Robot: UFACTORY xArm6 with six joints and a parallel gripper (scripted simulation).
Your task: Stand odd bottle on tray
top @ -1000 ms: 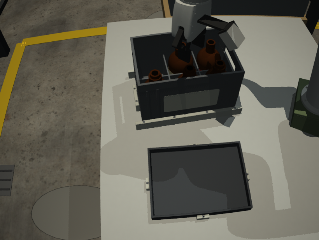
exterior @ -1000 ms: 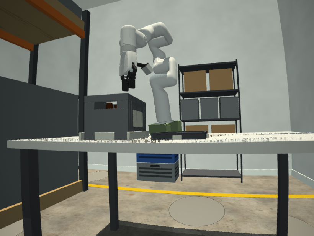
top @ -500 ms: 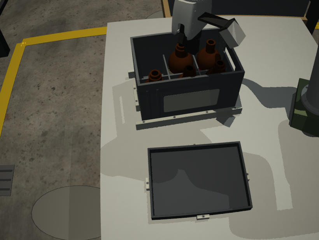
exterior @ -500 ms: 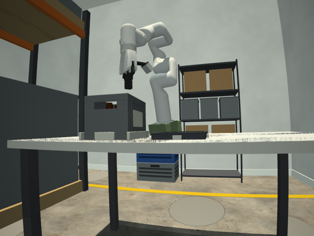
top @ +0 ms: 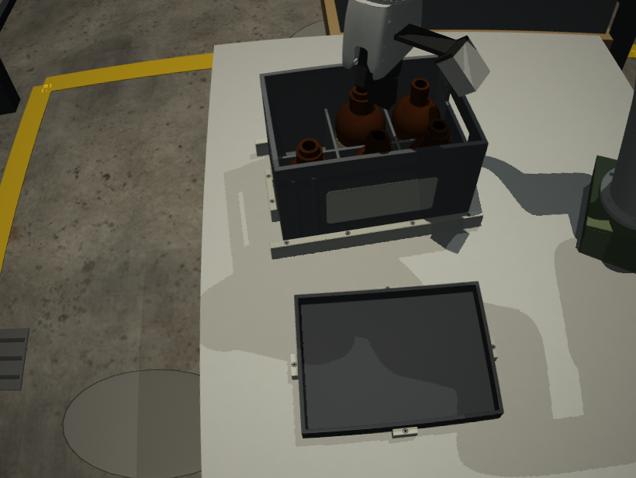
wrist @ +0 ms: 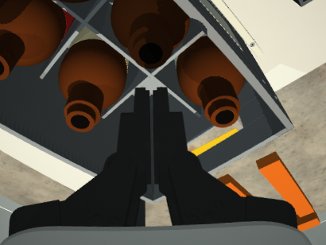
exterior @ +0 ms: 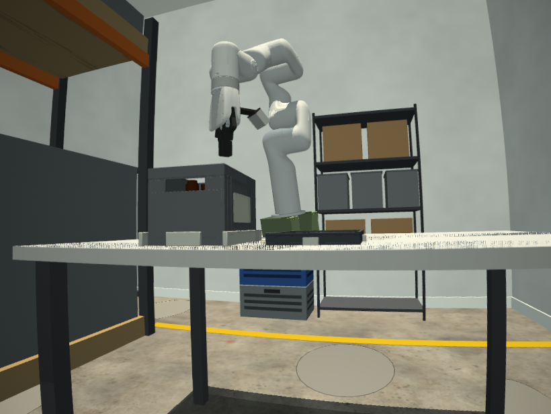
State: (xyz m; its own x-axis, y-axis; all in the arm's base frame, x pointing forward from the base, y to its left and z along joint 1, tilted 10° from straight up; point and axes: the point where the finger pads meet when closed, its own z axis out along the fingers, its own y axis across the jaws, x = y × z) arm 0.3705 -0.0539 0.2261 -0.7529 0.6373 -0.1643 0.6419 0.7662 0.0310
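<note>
Now: the dark crate 1 cm ahead of my hand, 5 cm to the right of it and 16 cm below it. The rest, counted from my hand: glass bottle 8 cm behind, 10 cm to the right, 16 cm below; then dark tray 24 cm to the left, 23 cm below.
</note>
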